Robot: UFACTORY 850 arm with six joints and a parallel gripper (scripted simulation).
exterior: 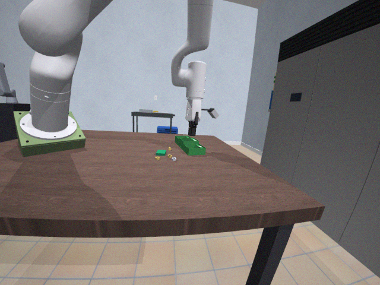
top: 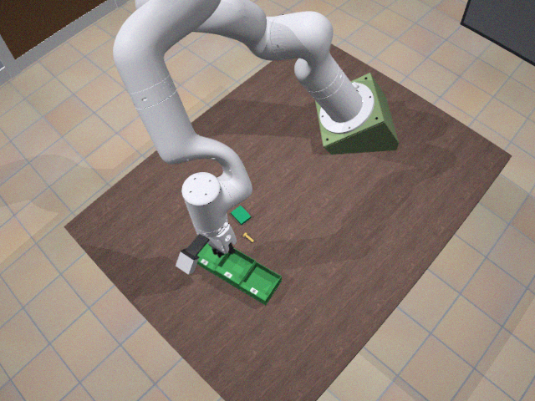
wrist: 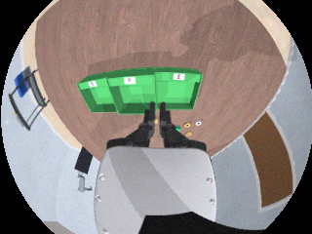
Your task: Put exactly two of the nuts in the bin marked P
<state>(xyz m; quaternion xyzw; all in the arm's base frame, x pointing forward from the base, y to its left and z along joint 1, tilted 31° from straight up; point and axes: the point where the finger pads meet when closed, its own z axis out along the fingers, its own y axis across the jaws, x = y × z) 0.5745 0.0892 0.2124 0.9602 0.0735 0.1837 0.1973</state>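
Now: the green three-compartment bin 50 mm to the left of my hand and 70 mm below it. From my hand the other things lie so: grey nut: 100 mm behind, 140 mm to the right, 90 mm below; then green block: 150 mm behind, 60 mm to the right, 90 mm below; then yellow bolt: 100 mm behind, 90 mm below.
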